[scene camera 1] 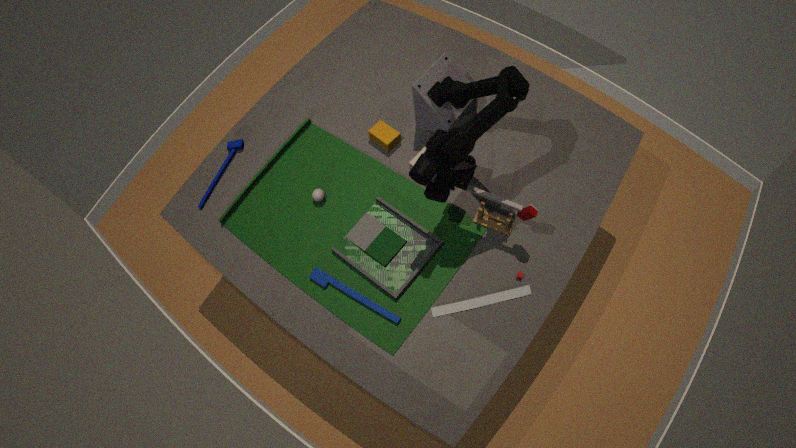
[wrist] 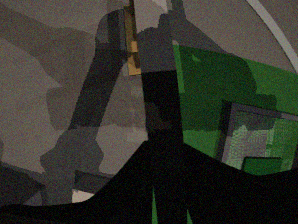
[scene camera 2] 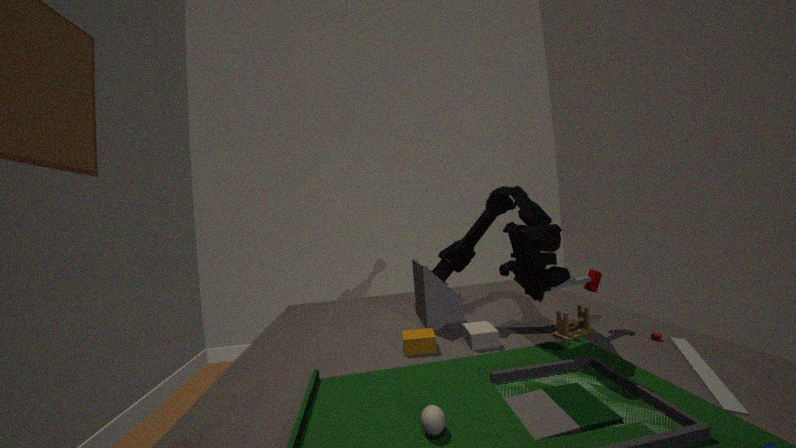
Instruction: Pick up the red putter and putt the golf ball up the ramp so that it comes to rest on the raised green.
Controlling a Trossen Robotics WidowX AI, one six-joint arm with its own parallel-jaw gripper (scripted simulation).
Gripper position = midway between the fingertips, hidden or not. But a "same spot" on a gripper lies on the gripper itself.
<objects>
gripper: scene camera 1; wrist 159, 145; scene camera 2
same spot on gripper: (scene camera 1: 438, 190) = (scene camera 2: 557, 268)
</objects>
